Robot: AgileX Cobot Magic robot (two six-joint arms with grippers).
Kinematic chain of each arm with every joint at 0, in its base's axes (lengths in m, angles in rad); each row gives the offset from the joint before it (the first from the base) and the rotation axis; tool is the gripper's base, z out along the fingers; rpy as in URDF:
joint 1: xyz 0 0 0.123 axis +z
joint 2: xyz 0 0 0 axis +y
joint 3: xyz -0.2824 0 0.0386 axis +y
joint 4: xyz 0.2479 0 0.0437 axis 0.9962 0 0.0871
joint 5: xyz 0 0 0 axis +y
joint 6: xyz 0.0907 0 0.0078 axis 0.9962 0 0.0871
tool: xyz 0 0 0 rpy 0 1.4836 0
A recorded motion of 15 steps. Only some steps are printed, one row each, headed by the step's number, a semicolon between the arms.
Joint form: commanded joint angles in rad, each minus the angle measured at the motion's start. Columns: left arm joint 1, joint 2, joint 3, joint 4, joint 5, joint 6; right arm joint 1, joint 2, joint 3, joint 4, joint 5, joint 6.
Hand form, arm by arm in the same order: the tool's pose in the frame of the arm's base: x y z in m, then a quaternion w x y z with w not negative. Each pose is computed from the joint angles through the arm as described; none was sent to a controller.
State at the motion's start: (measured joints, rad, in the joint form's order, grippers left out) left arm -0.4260 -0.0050 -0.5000 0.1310 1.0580 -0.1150; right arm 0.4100 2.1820 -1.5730 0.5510 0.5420 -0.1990
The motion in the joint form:
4: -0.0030 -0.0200 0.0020 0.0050 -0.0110 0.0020; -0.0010 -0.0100 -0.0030 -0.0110 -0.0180 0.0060
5: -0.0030 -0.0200 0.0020 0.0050 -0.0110 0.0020; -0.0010 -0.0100 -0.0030 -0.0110 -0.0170 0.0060
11: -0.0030 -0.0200 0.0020 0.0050 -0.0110 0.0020; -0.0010 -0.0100 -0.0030 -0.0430 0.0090 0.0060
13: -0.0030 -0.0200 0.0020 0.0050 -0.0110 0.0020; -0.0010 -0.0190 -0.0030 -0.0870 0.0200 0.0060
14: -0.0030 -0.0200 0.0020 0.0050 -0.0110 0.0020; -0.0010 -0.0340 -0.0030 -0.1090 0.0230 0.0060
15: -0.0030 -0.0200 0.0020 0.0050 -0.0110 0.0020; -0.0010 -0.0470 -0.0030 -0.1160 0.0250 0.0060
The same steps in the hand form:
4: -0.0031 0.0132 0.2782 0.53447 0.12952 0.83155 -0.07804; 0.4228 0.2088 0.1585 0.23416 -0.09671 0.94283 0.21654
5: -0.0031 0.0132 0.2782 0.53447 0.12952 0.83155 -0.07804; 0.4227 0.2088 0.1585 0.23369 -0.09684 0.94292 0.21658
11: -0.0031 0.0132 0.2782 0.53447 0.12952 0.83155 -0.07804; 0.4207 0.2077 0.1569 0.22364 -0.11158 0.94594 0.20670
13: -0.0031 0.0132 0.2782 0.53447 0.12952 0.83155 -0.07804; 0.4198 0.2057 0.1598 0.22552 -0.12887 0.94619 0.19299
14: -0.0031 0.0132 0.2782 0.53447 0.12952 0.83155 -0.07804; 0.4192 0.2045 0.1663 0.23247 -0.13753 0.94445 0.18724
15: -0.0031 0.0132 0.2782 0.53447 0.12952 0.83155 -0.07804; 0.4185 0.2039 0.1721 0.23797 -0.14068 0.94278 0.18641

